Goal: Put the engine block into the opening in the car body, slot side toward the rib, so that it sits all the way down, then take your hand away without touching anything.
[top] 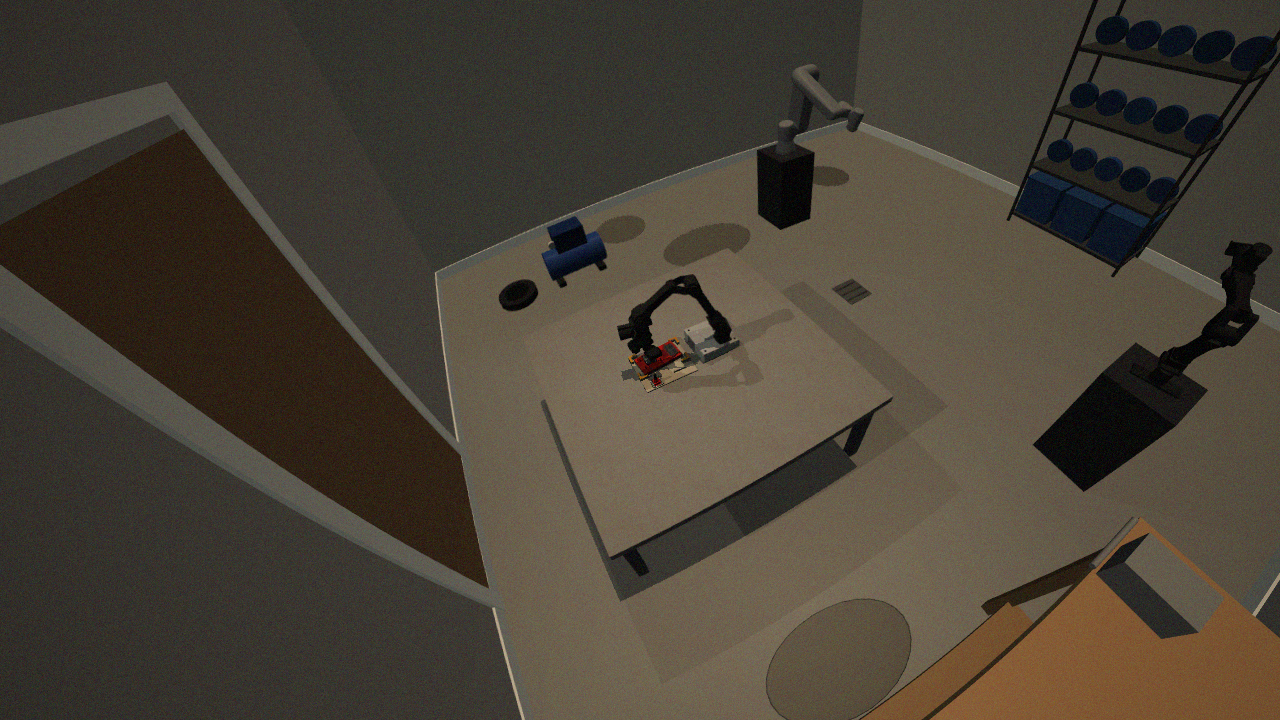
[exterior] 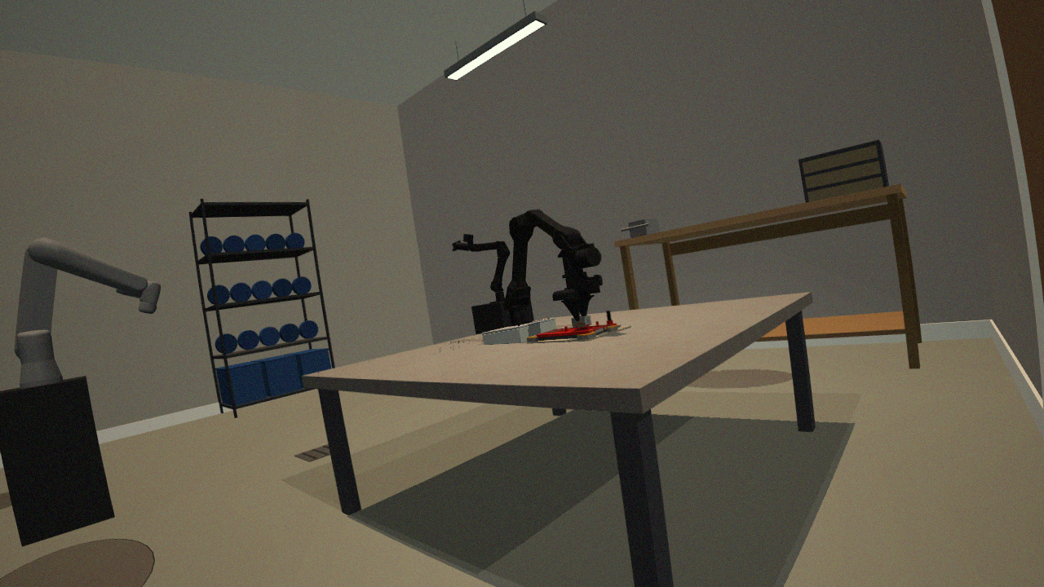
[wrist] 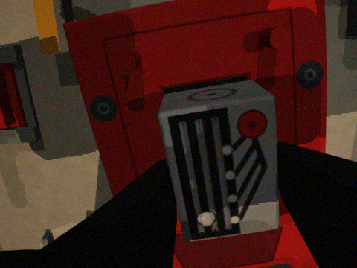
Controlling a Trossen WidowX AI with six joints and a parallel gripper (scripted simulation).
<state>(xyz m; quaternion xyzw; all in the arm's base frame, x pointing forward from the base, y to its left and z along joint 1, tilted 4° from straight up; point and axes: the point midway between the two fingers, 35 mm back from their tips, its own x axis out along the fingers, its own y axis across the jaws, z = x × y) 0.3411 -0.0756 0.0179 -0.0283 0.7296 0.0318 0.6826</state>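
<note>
Now: gripper tip 1 cm above the grey engine block.
</note>
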